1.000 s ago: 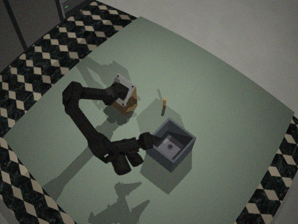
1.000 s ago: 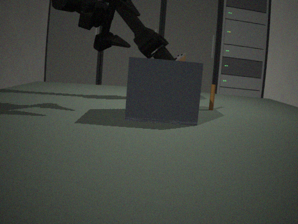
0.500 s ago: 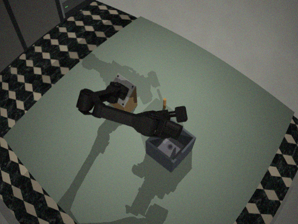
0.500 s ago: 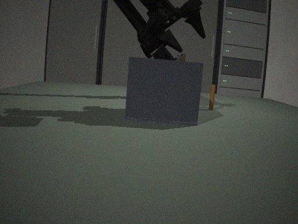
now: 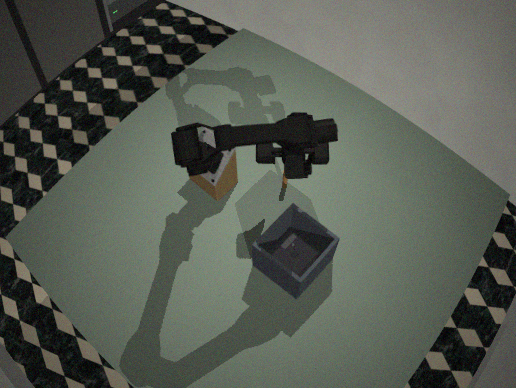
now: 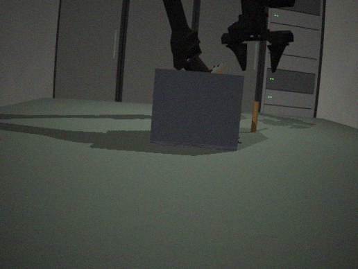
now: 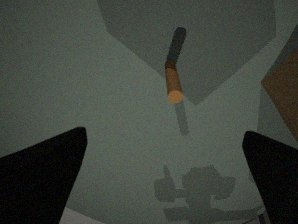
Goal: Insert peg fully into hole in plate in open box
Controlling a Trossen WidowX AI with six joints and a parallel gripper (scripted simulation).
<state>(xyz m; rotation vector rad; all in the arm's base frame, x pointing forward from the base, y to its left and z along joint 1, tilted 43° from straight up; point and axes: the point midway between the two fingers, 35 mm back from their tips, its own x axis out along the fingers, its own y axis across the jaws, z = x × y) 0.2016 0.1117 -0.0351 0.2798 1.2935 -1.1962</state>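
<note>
Now: the orange peg 150 mm below my hand, 30 mm behind it and 20 mm to the left of it. Also, from my hand: holed plate 160 mm to the right, 150 mm below, 140 mm ahead.
</note>
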